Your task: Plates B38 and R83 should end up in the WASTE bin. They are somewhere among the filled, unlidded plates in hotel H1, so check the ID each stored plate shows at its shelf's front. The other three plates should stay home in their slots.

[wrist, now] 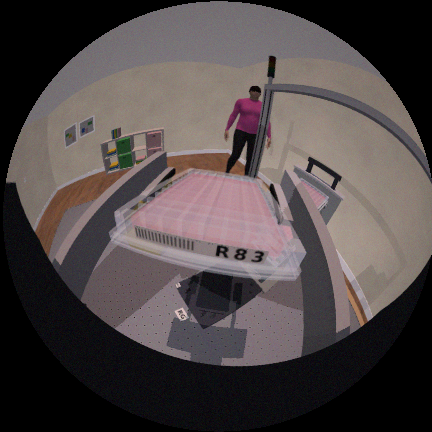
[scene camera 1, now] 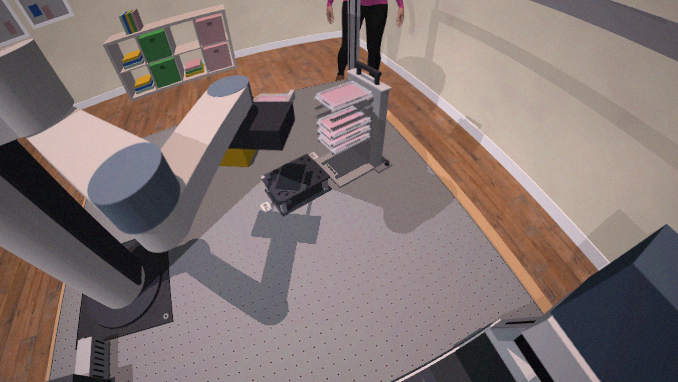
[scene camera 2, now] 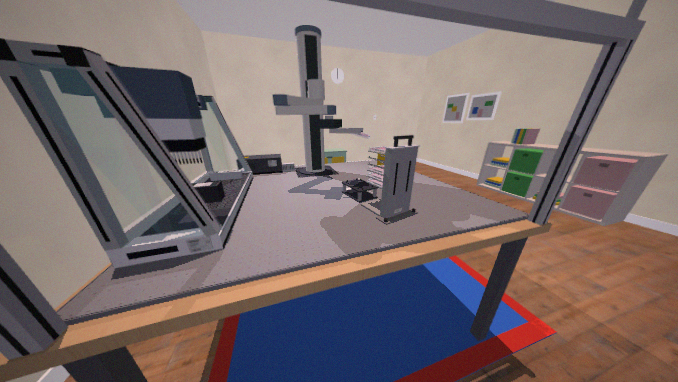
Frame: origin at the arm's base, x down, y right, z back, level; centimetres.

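Seen in the pictures: gripper, fingertip midpoint: [wrist: 222, 167] [scene camera 1: 269, 93] [scene camera 2: 362, 130]; arm's base at its link origin: [scene camera 1: 126, 286] [scene camera 2: 315, 172].
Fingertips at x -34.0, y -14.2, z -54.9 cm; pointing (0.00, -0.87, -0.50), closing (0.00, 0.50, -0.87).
Pixels of each thing's top centre, then the offset from my fingertips to it.
- plate R83 at its top centre: [wrist: 220, 167] [scene camera 1: 266, 95] [scene camera 2: 357, 128] dx -0.9, dy +1.9, dz +1.1 cm
- pink plate at its top centre: [wrist: 305, 191] [scene camera 1: 344, 92] [scene camera 2: 386, 148] dx +6.1, dy -2.7, dz -19.2 cm
- yellow WASTE bin at its top centre: [wrist: 139, 181] [scene camera 1: 226, 104] dx +12.7, dy -25.1, dz +11.4 cm
- RG tag at its top centre: [wrist: 181, 313] dx +32.6, dy +3.7, dz +8.1 cm
- frame post at its top centre: [wrist: 268, 90] dx -24.0, dy -56.3, dz -47.5 cm
My gripper [scene camera 1: 274, 96] [scene camera 2: 361, 131] [wrist: 222, 167] is shut on plate R83 [scene camera 1: 270, 99] [scene camera 2: 366, 135] [wrist: 210, 200], a pink-filled plate held level and high above the table. Its front label reads R 8 3 in the wrist view. Hotel H1 [scene camera 1: 380, 122] [scene camera 2: 400, 185] [wrist: 333, 202] stands apart from it. A pink plate [scene camera 1: 345, 94] lies on H1's upper shelf, with several plates [scene camera 1: 345, 131] lower down after a gap. Their IDs cannot be read. The yellow WASTE bin [scene camera 1: 239, 158] is partly hidden below my gripper's dark body; its label does not show.
A black stand [scene camera 1: 295, 181] [scene camera 2: 360, 187] [wrist: 215, 292] with an RG tag [wrist: 181, 314] is beside H1. A large machine [scene camera 1: 625, 300] [scene camera 2: 155, 100] occupies another table side. A person [scene camera 1: 372, 37] [wrist: 250, 117] stands behind the frame post [scene camera 1: 353, 35] [wrist: 261, 135].
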